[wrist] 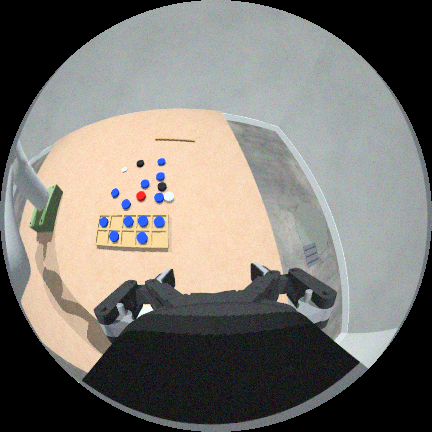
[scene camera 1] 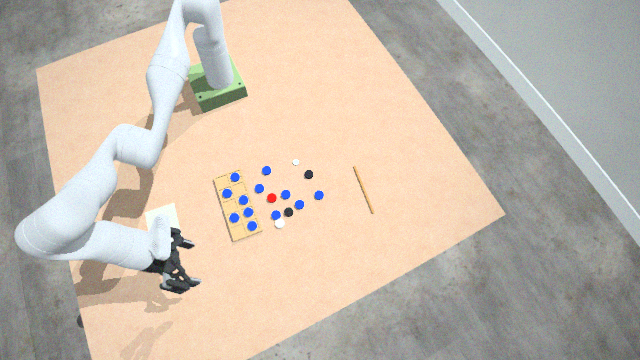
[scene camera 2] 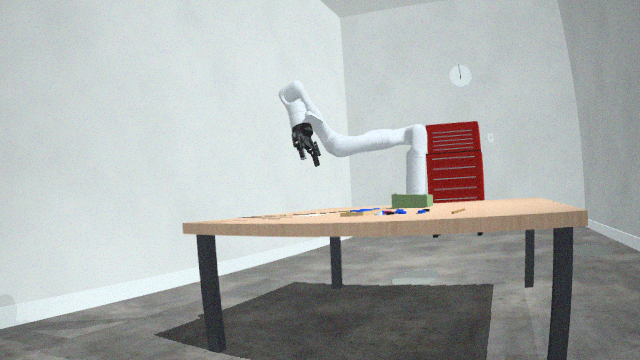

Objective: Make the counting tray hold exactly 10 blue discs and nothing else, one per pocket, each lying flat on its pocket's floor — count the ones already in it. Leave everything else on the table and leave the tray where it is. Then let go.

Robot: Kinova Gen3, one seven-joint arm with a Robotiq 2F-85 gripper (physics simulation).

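Note:
The tan counting tray (scene camera 1: 239, 233) (scene camera 2: 351, 214) (wrist: 160, 241) has two rows of five pockets. In the wrist view, the far row holds blue discs, such as one disc (wrist: 159, 221), in every pocket except the second from left. The near row holds a blue disc (wrist: 114, 236) second from left and another (wrist: 142, 237) fourth; its other three pockets are empty. Several loose blue discs lie beyond the tray, including one (scene camera 1: 266, 170) (wrist: 115, 192) and another (scene camera 1: 319, 195) (wrist: 161, 162). My gripper (scene camera 1: 193, 263) (scene camera 2: 310, 159) (wrist: 212, 274) is open and empty, high above the table, away from the tray.
A red disc (scene camera 1: 271, 198) (wrist: 141, 196), black discs (scene camera 1: 308, 174) (scene camera 1: 288, 212) and white pieces (scene camera 1: 279, 223) (scene camera 1: 295, 162) lie among the loose blue discs. One white piece touches or nearly touches a blue disc. A thin stick (scene camera 1: 363, 190) (wrist: 175, 140) lies beyond. Paper (scene camera 1: 167, 211) lies near my wrist.

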